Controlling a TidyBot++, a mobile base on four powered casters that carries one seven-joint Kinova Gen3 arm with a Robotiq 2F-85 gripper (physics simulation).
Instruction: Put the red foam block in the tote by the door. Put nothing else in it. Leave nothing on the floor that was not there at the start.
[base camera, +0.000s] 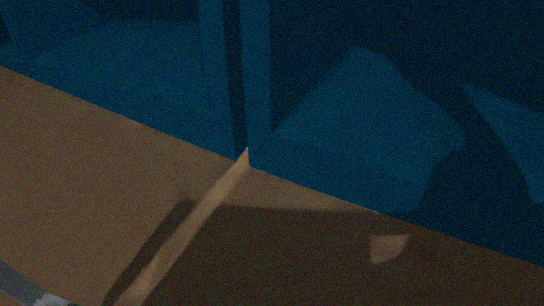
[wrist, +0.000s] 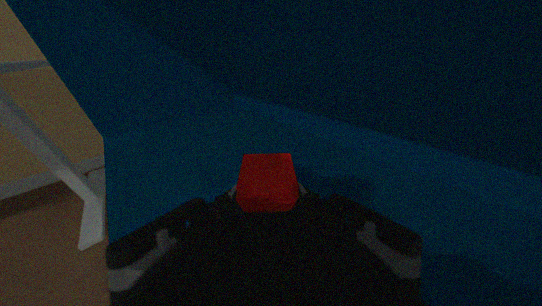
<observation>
In view: the gripper (wrist: 267, 192) and a red foam block (wrist: 267, 182).
The base camera view does not show the red foam block: it is out of frame.
</observation>
